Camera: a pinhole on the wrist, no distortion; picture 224 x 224 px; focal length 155.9 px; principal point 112.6 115.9 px. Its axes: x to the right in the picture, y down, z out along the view. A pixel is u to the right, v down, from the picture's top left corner.
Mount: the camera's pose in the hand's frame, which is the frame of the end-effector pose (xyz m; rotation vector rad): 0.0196 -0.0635 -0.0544 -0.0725 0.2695 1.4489
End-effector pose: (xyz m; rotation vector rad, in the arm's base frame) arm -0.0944 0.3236 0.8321 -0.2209 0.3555 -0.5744
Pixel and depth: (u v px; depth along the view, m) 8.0 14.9 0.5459
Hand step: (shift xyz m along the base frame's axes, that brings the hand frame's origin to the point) 0.3484 -0.4608 0.4691
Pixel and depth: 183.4 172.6 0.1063
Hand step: 0.0221 0.0126 0.0350
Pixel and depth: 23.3 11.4 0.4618
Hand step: 0.3170 -0.3749 0.3642
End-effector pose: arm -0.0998 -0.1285 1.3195 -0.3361 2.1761 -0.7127
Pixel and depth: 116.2 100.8 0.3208
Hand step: 0.1313 -0.1323 -0.1932
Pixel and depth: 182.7 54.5 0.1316
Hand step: -0.0195 -0.0512 -0.0952
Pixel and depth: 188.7 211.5 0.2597
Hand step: 0.1998 0.0782 -0.1210
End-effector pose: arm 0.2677 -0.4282 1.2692 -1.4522 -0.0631 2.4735
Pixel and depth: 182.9 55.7 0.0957
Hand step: -0.0535 0.0269 -0.0494
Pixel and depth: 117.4 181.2 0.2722
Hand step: -0.1682 -0.0078 0.1525
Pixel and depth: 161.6 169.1 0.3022
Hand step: -0.2048 -0.0866 0.1214
